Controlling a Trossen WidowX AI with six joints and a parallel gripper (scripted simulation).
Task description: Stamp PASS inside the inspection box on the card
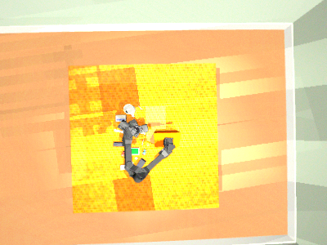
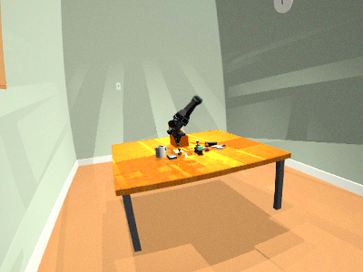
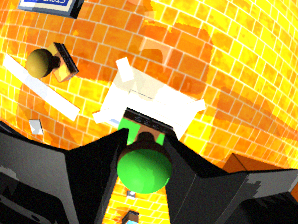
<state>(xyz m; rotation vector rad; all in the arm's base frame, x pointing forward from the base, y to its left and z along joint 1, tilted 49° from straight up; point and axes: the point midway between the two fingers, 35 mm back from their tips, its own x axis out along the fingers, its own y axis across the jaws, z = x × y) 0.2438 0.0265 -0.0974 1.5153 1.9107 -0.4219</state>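
The white card lies 80 mm below my gripper tip. From my gripper tip the other things lie so: green-topped stamp: right at my gripper tip; white mug: 80 mm ahead, 150 mm to the right, 40 mm below; green flat pad: 30 mm ahead, 190 mm to the left, 70 mm below.
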